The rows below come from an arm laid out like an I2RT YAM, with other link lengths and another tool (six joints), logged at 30 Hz.
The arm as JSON. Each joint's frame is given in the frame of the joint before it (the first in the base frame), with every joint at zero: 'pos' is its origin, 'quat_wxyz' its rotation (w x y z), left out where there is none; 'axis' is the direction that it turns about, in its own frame. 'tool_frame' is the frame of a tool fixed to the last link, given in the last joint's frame.
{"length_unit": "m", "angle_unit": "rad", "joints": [
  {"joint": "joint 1", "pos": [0.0, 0.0, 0.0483], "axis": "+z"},
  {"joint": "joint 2", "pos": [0.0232, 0.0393, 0.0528], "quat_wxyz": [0.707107, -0.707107, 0.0, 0.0], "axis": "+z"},
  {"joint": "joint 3", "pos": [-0.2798, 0.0, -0.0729], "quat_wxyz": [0.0, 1.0, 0.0, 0.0], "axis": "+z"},
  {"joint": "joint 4", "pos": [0.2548, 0.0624, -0.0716], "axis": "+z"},
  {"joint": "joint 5", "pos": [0.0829, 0.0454, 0.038], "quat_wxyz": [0.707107, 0.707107, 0.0, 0.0], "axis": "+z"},
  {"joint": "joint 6", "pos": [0.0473, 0.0, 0.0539], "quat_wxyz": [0.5, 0.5, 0.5, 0.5], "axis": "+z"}
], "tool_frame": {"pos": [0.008, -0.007, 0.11], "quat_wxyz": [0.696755, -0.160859, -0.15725, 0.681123]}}
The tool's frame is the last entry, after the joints.
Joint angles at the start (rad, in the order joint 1, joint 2, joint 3, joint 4, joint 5, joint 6):
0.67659, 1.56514, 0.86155, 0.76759, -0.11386, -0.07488
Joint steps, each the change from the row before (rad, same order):
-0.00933, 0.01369, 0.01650, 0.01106, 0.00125, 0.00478
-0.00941, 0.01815, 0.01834, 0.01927, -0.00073, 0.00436
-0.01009, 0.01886, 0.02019, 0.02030, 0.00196, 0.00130
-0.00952, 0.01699, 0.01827, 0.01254, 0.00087, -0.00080
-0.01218, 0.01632, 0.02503, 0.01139, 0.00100, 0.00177
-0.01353, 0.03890, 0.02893, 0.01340, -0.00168, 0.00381
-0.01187, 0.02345, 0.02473, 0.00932, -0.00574, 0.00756
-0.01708, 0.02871, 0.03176, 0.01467, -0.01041, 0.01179
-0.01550, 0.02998, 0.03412, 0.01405, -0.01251, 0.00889
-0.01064, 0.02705, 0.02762, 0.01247, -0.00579, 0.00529
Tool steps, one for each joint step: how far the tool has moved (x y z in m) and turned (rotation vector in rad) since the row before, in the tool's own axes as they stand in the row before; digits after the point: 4 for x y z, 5 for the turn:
-0.0031, -0.0067, 0.0008, 0.01181, -0.01248, -0.00324
-0.0037, -0.0070, 0.0017, 0.01035, -0.01711, -0.00685
-0.0042, -0.0079, 0.0015, 0.01382, -0.01722, -0.01086
-0.0023, -0.0071, 0.0014, 0.01146, -0.00983, -0.00871
-0.0051, -0.0090, 0.0012, 0.01473, -0.01575, -0.01009
0.0047, -0.0104, 0.0042, 0.01191, -0.00256, 0.00027
-0.0004, -0.0082, 0.0025, 0.00677, -0.01077, -0.00030
-0.0016, -0.0110, 0.0026, 0.00758, -0.01797, -0.00135
-0.0016, -0.0103, 0.0034, 0.00373, -0.01721, -0.00449
0.0002, -0.0081, 0.0030, 0.00526, -0.01164, -0.00429

